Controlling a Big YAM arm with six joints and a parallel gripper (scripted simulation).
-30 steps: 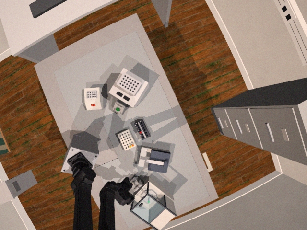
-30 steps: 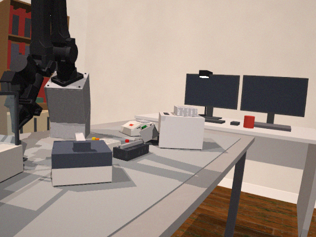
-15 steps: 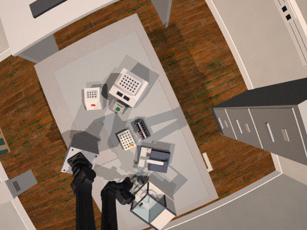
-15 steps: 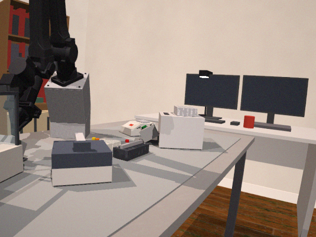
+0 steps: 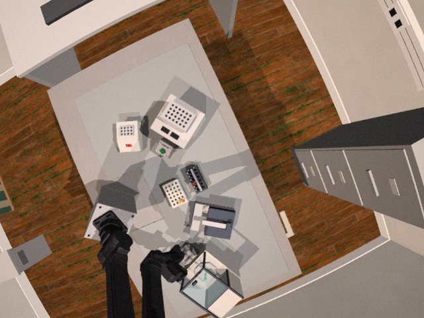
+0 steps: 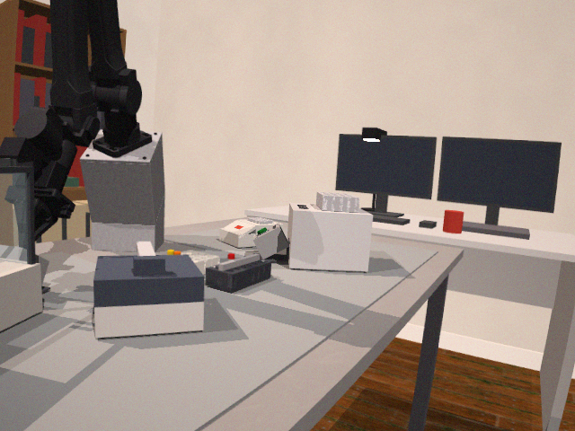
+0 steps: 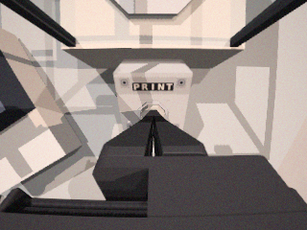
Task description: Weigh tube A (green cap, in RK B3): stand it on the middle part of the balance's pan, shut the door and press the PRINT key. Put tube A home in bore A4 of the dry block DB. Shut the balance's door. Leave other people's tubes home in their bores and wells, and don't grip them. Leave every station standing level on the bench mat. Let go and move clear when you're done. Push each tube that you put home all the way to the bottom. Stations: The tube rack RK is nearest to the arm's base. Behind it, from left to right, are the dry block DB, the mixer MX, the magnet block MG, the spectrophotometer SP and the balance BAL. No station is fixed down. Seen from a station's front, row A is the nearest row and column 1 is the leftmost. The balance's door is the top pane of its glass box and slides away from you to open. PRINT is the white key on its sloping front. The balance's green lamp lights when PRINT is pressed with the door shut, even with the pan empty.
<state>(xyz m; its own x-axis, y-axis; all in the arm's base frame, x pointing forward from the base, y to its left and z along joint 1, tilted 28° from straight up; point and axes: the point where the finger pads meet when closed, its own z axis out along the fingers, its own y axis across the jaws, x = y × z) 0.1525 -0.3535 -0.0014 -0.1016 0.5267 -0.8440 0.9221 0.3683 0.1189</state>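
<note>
The white print key lies 1 cm below my hand. Also, from my hand: spectrophotometer (22 cm ahead, 6 cm to the left, 1 cm below); then tinted glass pane (13 cm above, 12 cm to the right, 4 cm ahead); then pale pan (14 cm to the right, 4 cm ahead).
</note>
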